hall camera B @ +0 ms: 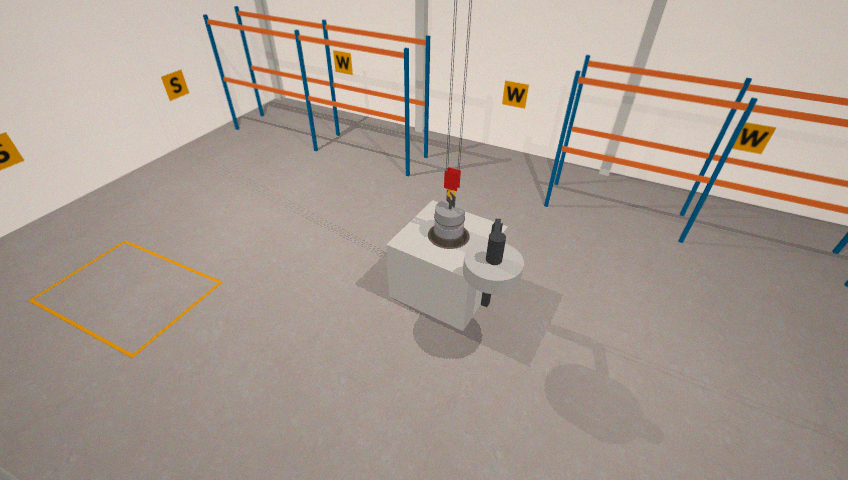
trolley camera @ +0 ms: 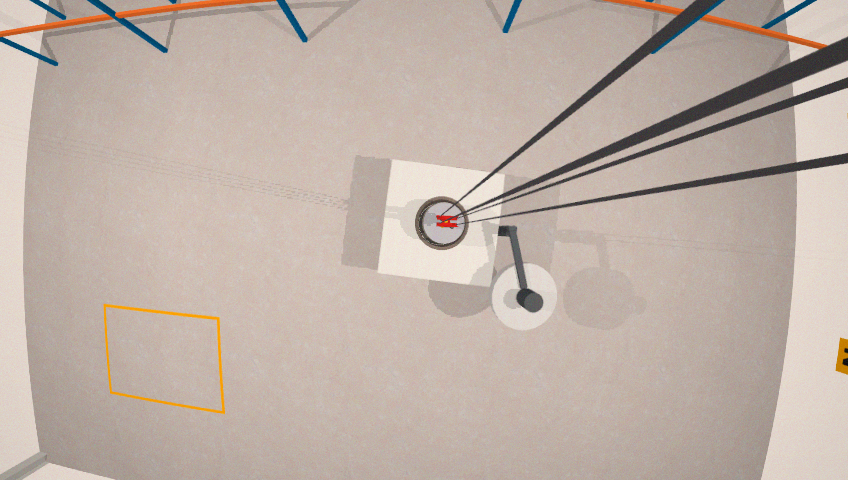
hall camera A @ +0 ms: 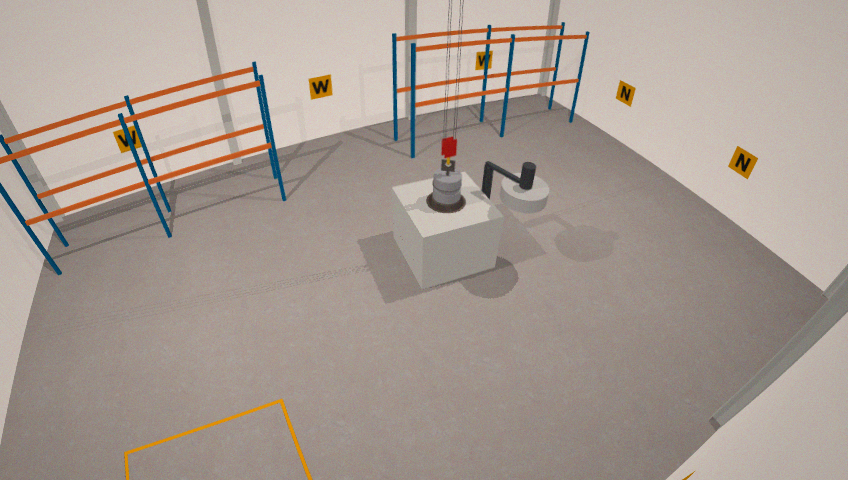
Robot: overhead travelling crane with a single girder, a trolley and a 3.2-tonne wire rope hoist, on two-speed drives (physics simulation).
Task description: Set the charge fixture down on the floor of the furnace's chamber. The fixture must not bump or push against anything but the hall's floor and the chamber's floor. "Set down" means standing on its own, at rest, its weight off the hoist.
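The charge fixture (hall camera A: 446, 189) (hall camera B: 449, 223) (trolley camera: 437, 236), a grey stepped cylinder, hangs upright, partly down inside the round mouth of the white furnace block (hall camera A: 458, 255) (hall camera B: 425, 285) (trolley camera: 401, 255). Its upper part stands above the dark mouth rim (hall camera A: 446, 209) (hall camera B: 448, 244). In the trolley view a narrow dark gap shows along its left side; the gap on the right is too thin to judge. My hook (hall camera A: 448, 161) (hall camera B: 451, 195) (trolley camera: 446, 221), under the red hook block (hall camera A: 449, 146) (hall camera B: 452, 178), is in the fixture's top eye. The ropes look straight. The fixture's bottom and the chamber floor are hidden.
The round furnace lid (hall camera A: 523, 200) (hall camera B: 505, 276) (trolley camera: 510, 318) is swung aside on a dark arm (hall camera A: 504, 171) (trolley camera: 517, 258) by the furnace's corner. Blue-and-orange racks (hall camera A: 412, 101) (hall camera B: 407, 113) stand along the W wall. A yellow outline (hall camera A: 202, 427) (hall camera B: 172, 261) (trolley camera: 161, 311) marks the floor.
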